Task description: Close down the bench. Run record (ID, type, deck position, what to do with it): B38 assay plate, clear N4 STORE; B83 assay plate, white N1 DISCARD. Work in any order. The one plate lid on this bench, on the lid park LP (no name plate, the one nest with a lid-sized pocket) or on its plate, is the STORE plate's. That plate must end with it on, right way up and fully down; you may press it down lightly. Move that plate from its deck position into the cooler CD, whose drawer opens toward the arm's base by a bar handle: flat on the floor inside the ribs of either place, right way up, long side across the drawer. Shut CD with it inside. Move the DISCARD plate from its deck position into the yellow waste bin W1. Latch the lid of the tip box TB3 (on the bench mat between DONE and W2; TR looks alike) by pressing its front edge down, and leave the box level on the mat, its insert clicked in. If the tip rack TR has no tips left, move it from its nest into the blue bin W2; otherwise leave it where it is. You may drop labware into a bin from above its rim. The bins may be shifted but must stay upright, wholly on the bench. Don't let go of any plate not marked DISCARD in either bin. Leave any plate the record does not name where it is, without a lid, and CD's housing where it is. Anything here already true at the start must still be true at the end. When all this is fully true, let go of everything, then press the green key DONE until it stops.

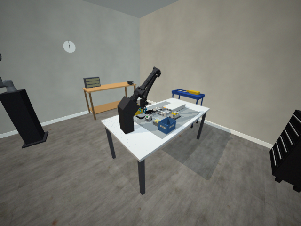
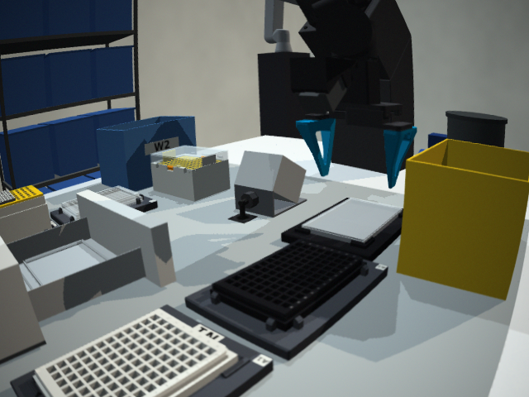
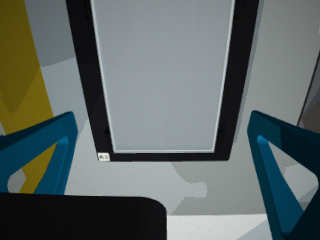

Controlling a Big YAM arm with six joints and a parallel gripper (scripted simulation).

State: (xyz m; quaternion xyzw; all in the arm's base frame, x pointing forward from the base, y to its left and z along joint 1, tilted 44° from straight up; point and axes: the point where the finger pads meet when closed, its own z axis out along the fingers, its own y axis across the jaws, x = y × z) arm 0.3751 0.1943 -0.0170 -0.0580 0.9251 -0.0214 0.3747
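The clear plate lid is 60 mm below my hand. The rest, counted from my hand: yellow bin W1: 30 mm behind, 160 mm to the left, 40 mm below; grey done key housing: 10 mm behind, 160 mm to the right, 20 mm below; black lid park: 70 mm below.
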